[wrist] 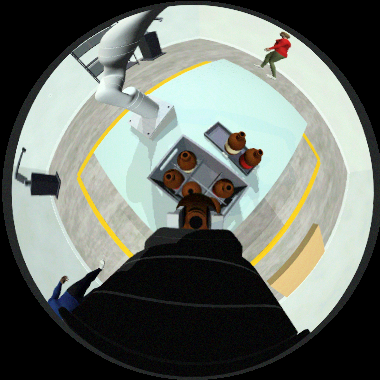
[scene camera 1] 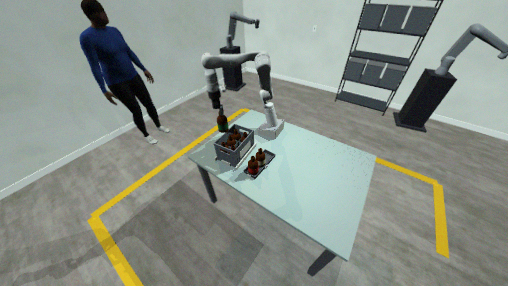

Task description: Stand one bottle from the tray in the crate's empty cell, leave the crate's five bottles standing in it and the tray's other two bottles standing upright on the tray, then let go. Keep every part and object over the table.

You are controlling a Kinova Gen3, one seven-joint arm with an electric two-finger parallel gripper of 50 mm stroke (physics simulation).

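Places are measured from the arm's base along level axes (x ahead, y left, z up), in millimetres.
Pixels of known places: gripper, between the fingertips: (wrist: 195, 213) (scene camera 1: 222, 114); arm's base, origin of its link: (wrist: 150, 109) (scene camera 1: 272, 124).
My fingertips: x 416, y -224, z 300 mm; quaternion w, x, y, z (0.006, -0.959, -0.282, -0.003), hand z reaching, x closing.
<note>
Ahead of a thing's pixels: the offset from my fingertips to its top centre. "spot": to the spot under its first point. Level surfaces: height alone.
My gripper (scene camera 1: 220, 107) (wrist: 195, 213) is shut on a brown bottle with a green label @[4 mm ahead, 7 mm right, 21 mm up] (scene camera 1: 222, 123) (wrist: 196, 209). It holds the bottle upright and raised, at the crate's far left side in the scene view; the bottle's base overlaps the crate's near edge in the wrist view. The grey crate @[31 mm back, 55 mm left, 204 mm down] (scene camera 1: 226, 154) (wrist: 212, 156) holds brown bottles; four show in the wrist view, and the held bottle hides part of the crate. An empty cell @[spot: 32 mm back, 114 mm left, 371 mm down] (wrist: 205, 172) shows near its middle. On the tray @[spot: 101 mm back, 329 mm left, 373 mm down] (scene camera 1: 270, 156) (wrist: 217, 132) stand a cream-label bottle @[2 mm ahead, 285 mm left, 219 mm down] (scene camera 1: 260, 158) (wrist: 235, 144) and a red-label bottle @[90 mm ahead, 269 mm left, 219 mm down] (scene camera 1: 253, 166) (wrist: 251, 159).
The arm's base (scene camera 1: 272, 129) (wrist: 152, 120) stands on the pale table @[379 mm down] (scene camera 1: 320, 185) (wrist: 225, 90) behind the crate and tray. The tray lies alongside the crate. A person in blue (scene camera 1: 112, 55) stands on the floor beyond the yellow line.
</note>
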